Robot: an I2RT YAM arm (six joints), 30 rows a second.
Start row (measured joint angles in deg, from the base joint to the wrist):
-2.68 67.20 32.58 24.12 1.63 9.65
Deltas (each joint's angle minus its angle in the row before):
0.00 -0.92 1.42 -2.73 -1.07 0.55
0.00 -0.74 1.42 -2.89 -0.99 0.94
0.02 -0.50 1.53 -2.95 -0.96 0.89
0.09 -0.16 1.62 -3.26 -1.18 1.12
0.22 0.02 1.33 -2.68 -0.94 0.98
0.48 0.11 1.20 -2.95 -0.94 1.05
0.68 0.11 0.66 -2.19 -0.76 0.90
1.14 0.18 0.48 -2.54 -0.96 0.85
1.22 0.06 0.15 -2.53 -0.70 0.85
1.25 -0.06 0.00 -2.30 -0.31 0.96
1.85 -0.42 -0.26 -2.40 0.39 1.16
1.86 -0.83 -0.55 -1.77 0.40 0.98
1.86 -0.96 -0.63 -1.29 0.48 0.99
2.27 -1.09 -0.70 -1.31 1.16 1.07
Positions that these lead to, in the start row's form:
-2.68 66.28 34.00 21.39 0.56 10.20
-2.68 65.54 35.42 18.50 -0.43 11.14
-2.66 65.04 36.95 15.55 -1.39 12.03
-2.57 64.88 38.57 12.29 -2.57 13.15
-2.35 64.90 39.90 9.61 -3.51 14.13
-1.87 65.01 41.10 6.66 -4.45 15.18
-1.19 65.12 41.76 4.47 -5.21 16.08
-0.05 65.30 42.24 1.93 -6.17 16.93
1.17 65.36 42.39 -0.60 -6.87 17.78
2.42 65.30 42.39 -2.90 -7.18 18.74
4.27 64.88 42.13 -5.30 -6.79 19.90
6.13 64.05 41.58 -7.07 -6.39 20.88
7.99 63.09 40.95 -8.36 -5.91 21.87
10.26 62.00 40.25 -9.67 -4.75 22.94

